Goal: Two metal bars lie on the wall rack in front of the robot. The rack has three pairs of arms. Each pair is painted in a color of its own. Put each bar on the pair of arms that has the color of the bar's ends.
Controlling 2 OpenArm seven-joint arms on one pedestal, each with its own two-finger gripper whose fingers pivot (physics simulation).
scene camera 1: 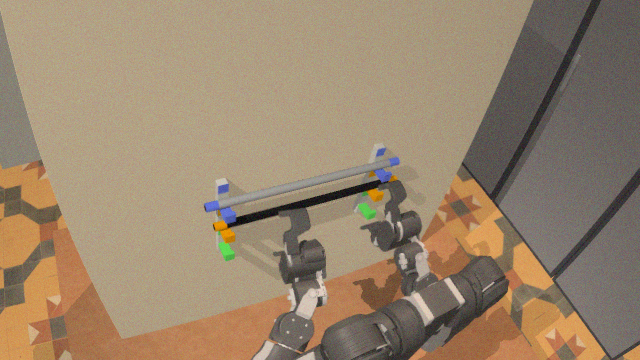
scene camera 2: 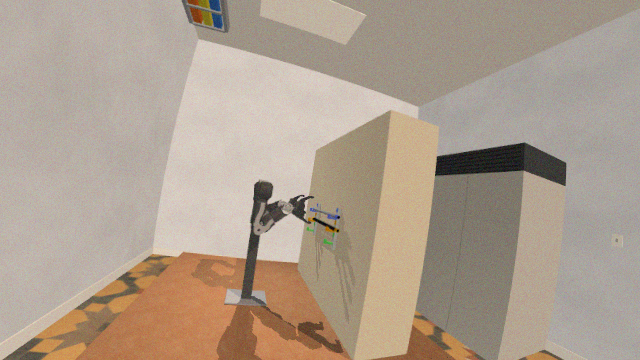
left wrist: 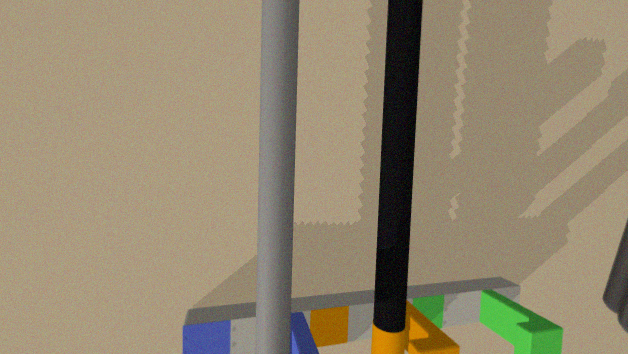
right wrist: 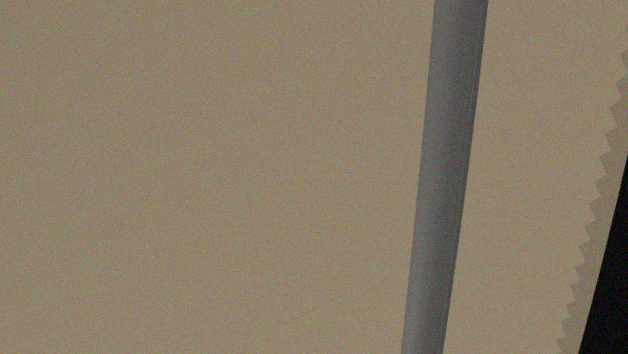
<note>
In view: my left gripper (scene camera 1: pixel 287 231), my right gripper (scene camera 1: pixel 378 204), a black bar (scene camera 1: pixel 271 212), a grey bar (scene camera 1: pixel 276 190) and a beige wall block (right wrist: pixel 176 176).
The black bar is seen too in the left wrist view (left wrist: pixel 403 38). The grey bar shows as well in the right wrist view (right wrist: pixel 456 49). The beige wall block shows as well in the left wrist view (left wrist: pixel 136 136).
</note>
